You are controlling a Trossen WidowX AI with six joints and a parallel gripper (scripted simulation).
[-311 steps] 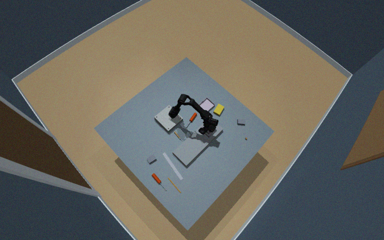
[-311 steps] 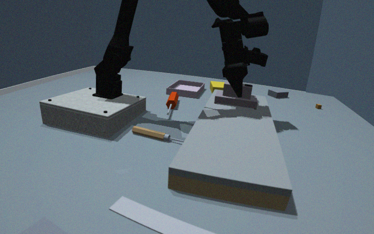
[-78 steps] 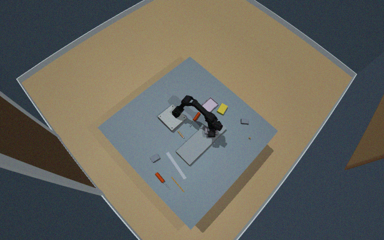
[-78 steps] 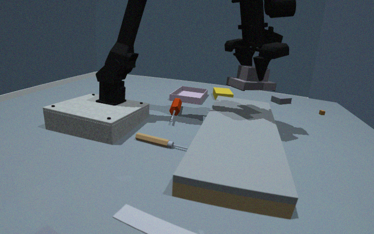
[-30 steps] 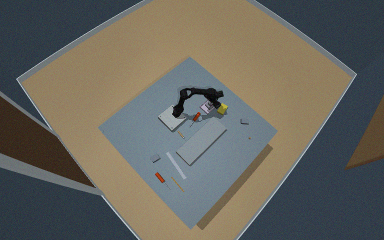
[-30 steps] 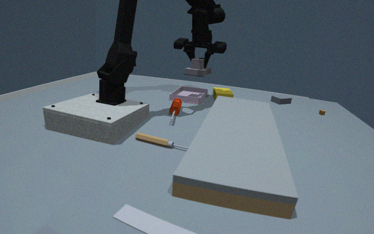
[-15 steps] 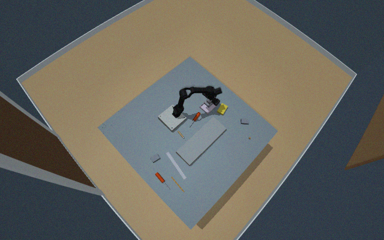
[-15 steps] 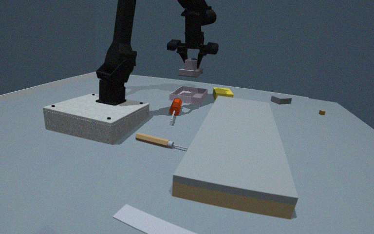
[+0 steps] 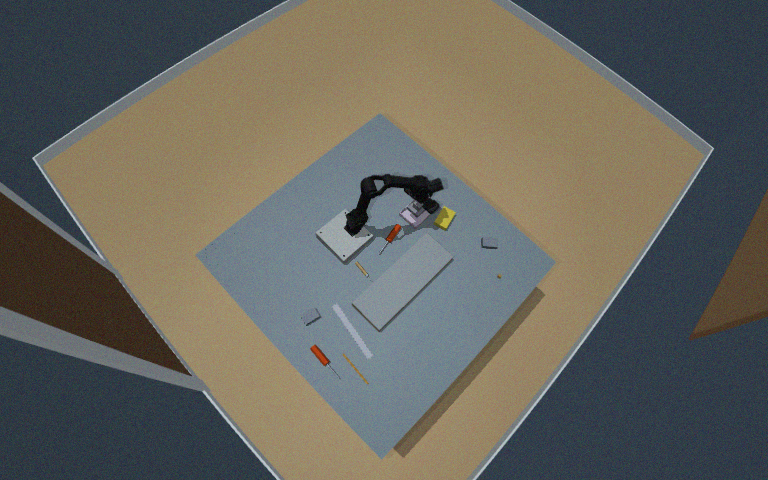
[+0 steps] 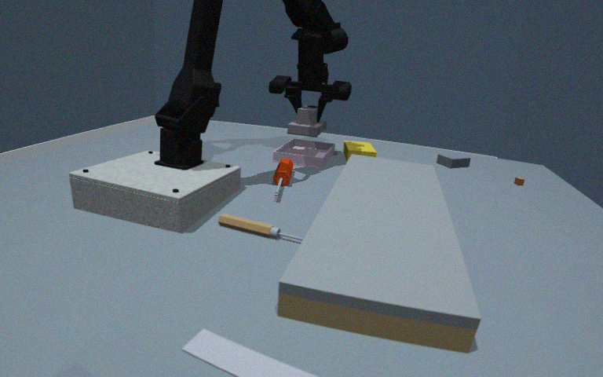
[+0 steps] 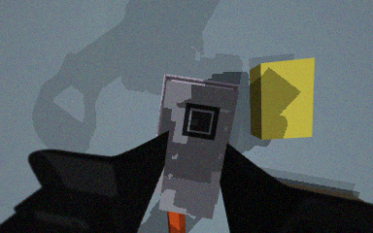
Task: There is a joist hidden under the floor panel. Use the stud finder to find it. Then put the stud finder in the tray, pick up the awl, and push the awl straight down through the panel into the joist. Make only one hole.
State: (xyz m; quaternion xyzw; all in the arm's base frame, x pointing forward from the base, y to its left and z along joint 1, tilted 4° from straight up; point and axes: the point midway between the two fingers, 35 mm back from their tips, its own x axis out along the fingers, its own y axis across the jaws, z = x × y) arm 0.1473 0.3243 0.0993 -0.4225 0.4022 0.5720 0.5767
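Now: the pale tray 8 cm below my gripper tip and 1 cm to the right of it. Also, from my gripper tip: yellow block: 12 cm ahead, 7 cm below, 6 cm to the left; grey stud finder: 2 cm above, 1 cm to the left; square indicator: 3 cm above, 2 cm to the left.
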